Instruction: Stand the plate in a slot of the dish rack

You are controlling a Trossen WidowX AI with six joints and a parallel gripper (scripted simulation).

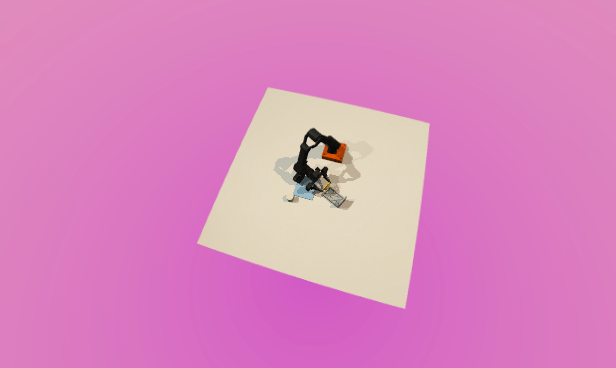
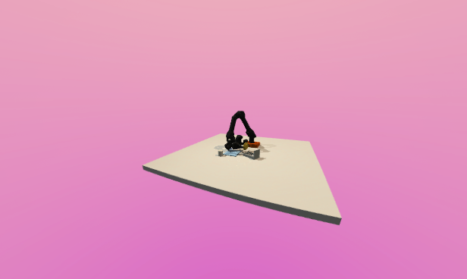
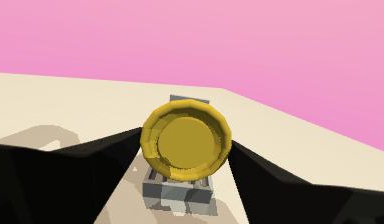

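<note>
Now: gripper tip 30 mm short of the grey dish rack, 50 mm to the right of it and 50 mm above it. The rest, counted from my gripper tip: yellow plate (10 mm to the right); cream cup (100 mm ahead, 220 mm to the right, 50 mm below); light blue mat (140 mm to the right, 70 mm below).
</note>
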